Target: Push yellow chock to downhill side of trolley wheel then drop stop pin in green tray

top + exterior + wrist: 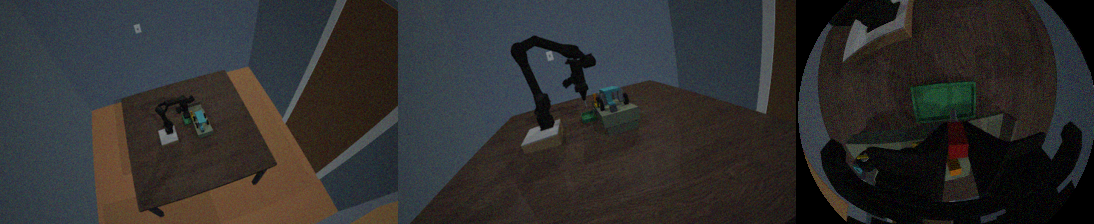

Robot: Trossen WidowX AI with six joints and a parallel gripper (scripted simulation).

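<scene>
My gripper tip is now 10 mm to the left of the green tray and 110 mm above it. From my gripper tip the other things lie so: trolley: 120 mm ahead, 120 mm to the right, 10 mm above; then yellow chock: 60 mm ahead, 30 mm to the right, 20 mm below; then red-headed stop pin: right at my gripper tip.
</scene>
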